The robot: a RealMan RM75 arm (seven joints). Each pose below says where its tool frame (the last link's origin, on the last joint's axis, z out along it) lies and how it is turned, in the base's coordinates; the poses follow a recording.
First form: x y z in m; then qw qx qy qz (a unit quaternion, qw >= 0).
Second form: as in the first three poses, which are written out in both.
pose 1, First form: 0.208 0.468 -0.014 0.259 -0.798 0.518 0.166
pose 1, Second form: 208 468 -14 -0.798 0.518 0.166 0.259
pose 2, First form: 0.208 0.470 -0.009 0.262 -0.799 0.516 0.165
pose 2, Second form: 208 470 -9 -0.799 0.516 0.165 0.262
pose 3, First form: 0.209 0.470 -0.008 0.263 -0.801 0.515 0.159
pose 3, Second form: 209 470 -8 -0.801 0.515 0.159 0.263
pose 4, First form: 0.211 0.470 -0.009 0.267 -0.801 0.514 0.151
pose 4, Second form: 211 470 -9 -0.801 0.514 0.151 0.267
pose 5, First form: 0.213 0.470 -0.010 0.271 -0.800 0.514 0.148
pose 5, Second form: 213 470 -10 -0.800 0.514 0.148 0.271
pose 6, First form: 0.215 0.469 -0.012 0.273 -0.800 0.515 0.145
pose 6, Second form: 215 469 -12 -0.800 0.515 0.145 0.273
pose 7, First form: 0.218 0.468 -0.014 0.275 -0.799 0.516 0.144
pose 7, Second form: 218 468 -14 -0.799 0.516 0.144 0.275
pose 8, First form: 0.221 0.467 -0.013 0.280 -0.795 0.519 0.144
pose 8, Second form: 221 467 -13 -0.795 0.519 0.144 0.280
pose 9, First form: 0.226 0.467 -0.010 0.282 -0.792 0.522 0.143
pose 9, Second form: 226 467 -10 -0.792 0.522 0.143 0.282
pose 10, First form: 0.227 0.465 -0.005 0.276 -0.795 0.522 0.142
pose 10, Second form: 227 465 -5 -0.795 0.522 0.142 0.276
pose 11, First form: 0.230 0.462 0.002 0.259 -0.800 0.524 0.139
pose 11, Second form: 230 462 2 -0.800 0.524 0.139 0.259
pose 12, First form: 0.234 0.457 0.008 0.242 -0.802 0.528 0.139
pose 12, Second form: 234 457 8 -0.802 0.528 0.139 0.242
